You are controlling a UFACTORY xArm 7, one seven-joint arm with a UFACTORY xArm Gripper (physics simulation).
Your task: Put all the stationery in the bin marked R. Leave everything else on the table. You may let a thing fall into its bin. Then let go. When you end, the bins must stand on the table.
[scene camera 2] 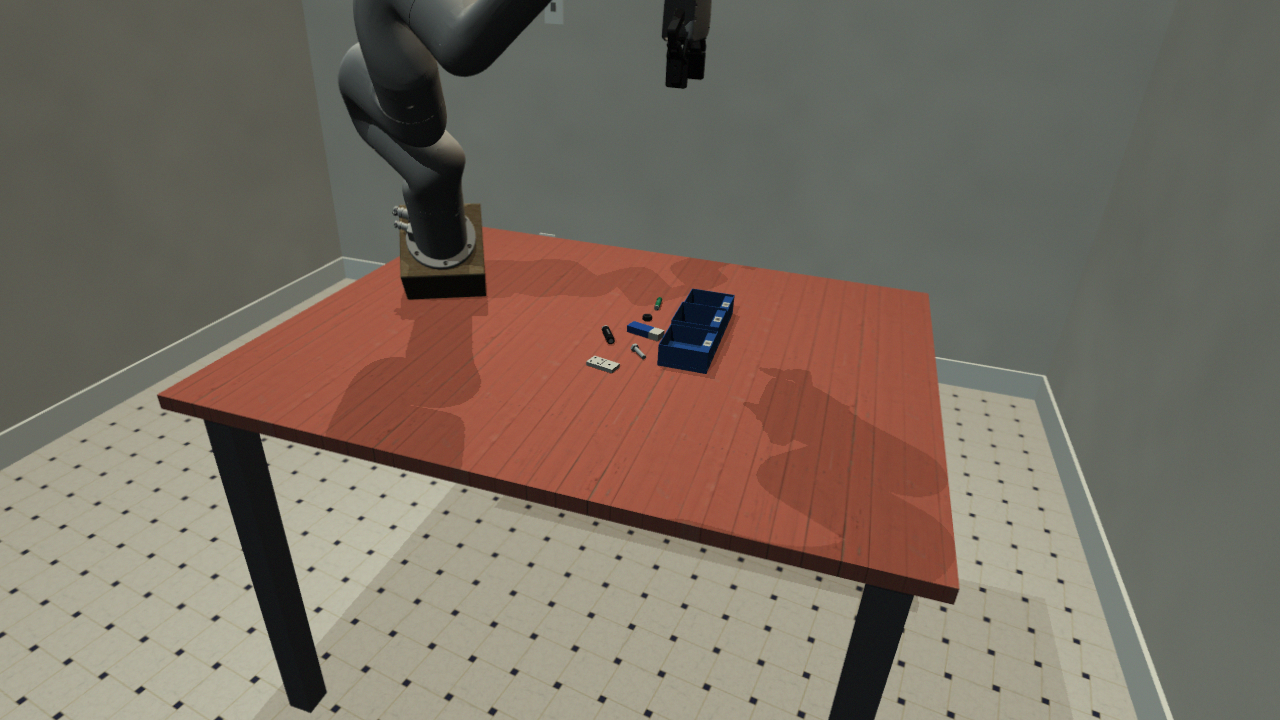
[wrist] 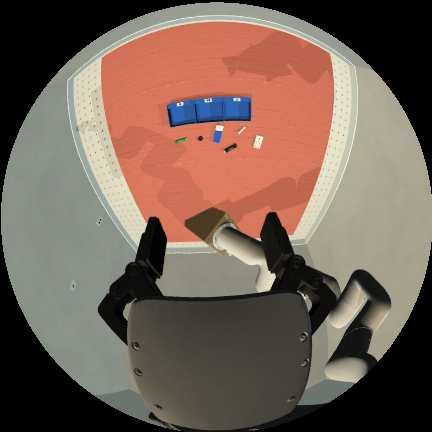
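Where they show: gripper, between the fingertips: (scene camera 2: 685, 83) (wrist: 212, 225); arm's base, origin of its link: (scene camera 2: 441, 239) (wrist: 224, 235).
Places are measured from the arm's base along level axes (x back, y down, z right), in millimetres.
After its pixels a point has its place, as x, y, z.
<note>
A row of three joined blue bins (scene camera 2: 684, 358) @[-468, 103, 194] (wrist: 210, 120) @[-449, 90, 65] stands upright on the table; their small white labels are too small to read. Beside it lie a blue-and-white eraser (scene camera 2: 640, 329) @[-385, 113, 81] (wrist: 218, 134) @[-390, 112, 76], a short green cylinder (scene camera 2: 657, 303) @[-406, 115, -43] (wrist: 181, 140) @[-405, 115, -50], a small black round piece (scene camera 2: 647, 317) @[-392, 117, 19] (wrist: 200, 138) @[-390, 117, 14], a black cylinder (scene camera 2: 607, 334) @[-329, 112, 112] (wrist: 230, 148) @[-329, 111, 103], a grey bolt (scene camera 2: 638, 351) @[-389, 117, 157] (wrist: 242, 130) @[-390, 116, 158] and a white domino (scene camera 2: 603, 363) @[-336, 118, 208] (wrist: 258, 142) @[-331, 118, 206]. My gripper (scene camera 2: 687, 78) @[-434, -306, 65] (wrist: 212, 225) @[-434, -306, 65] is open and empty, high above the table and apart from all of these.
The red table (scene camera 2: 554, 429) @[-293, 125, 399] (wrist: 215, 60) @[-667, 125, 137] carries the arm's wooden base block (scene camera 2: 443, 286) @[-5, 85, 24] (wrist: 205, 225) @[-58, 26, -67] at its back left in the scene view. The small things lie close together on the base's side of the bins. Arm shadows fall across the table.
</note>
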